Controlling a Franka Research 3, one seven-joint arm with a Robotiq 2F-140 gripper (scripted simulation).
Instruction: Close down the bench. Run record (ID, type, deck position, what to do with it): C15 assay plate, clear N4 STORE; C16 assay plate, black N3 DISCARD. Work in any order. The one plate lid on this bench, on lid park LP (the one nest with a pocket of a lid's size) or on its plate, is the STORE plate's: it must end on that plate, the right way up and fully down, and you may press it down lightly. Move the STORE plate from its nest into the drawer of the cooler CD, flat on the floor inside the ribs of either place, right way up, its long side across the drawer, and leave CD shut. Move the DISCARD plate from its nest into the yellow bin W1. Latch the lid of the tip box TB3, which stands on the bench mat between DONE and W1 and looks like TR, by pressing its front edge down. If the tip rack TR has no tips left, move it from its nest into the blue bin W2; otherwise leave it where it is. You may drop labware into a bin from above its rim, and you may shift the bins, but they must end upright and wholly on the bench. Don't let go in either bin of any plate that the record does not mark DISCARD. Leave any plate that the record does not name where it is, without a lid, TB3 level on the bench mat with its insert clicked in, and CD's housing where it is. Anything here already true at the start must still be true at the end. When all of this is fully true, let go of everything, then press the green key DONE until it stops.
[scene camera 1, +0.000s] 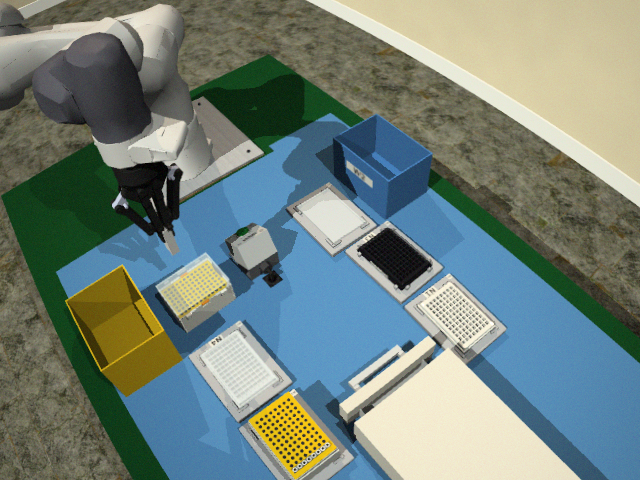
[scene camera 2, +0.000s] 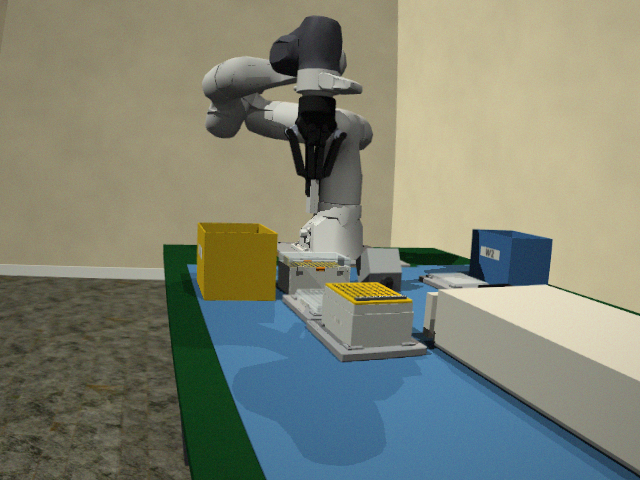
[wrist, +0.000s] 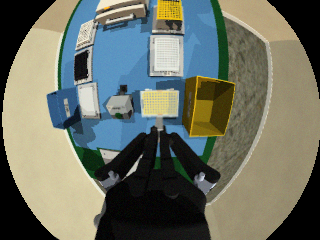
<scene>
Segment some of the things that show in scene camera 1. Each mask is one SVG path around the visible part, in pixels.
The gripper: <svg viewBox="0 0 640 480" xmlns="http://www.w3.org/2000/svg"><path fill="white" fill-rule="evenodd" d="M111 167L118 181L119 195L110 202L116 213L127 216L149 236L157 232L159 238L172 255L180 252L174 238L175 232L172 221L179 218L180 181L183 171L175 163L166 166L164 162L142 163L122 169ZM126 199L141 203L151 222L148 223L128 205ZM165 180L167 208L162 192Z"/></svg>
A cream cooler CD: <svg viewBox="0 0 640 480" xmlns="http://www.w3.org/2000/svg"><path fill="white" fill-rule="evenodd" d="M339 404L340 417L347 425L358 416L361 417L354 423L354 437L391 480L581 480L449 348L431 363L427 364L426 362L431 359L436 343L429 336L407 353L398 345L388 351L348 382L355 393ZM400 358L362 388L359 386L359 384L396 356Z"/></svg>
A yellow bin W1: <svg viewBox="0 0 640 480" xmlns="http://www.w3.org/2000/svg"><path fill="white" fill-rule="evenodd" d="M121 265L65 302L100 371L128 397L183 359L126 269Z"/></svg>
A blue bin W2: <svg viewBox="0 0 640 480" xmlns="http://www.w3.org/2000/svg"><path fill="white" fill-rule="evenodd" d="M375 114L333 137L334 177L386 220L427 192L433 153L387 120Z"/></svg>
</scene>
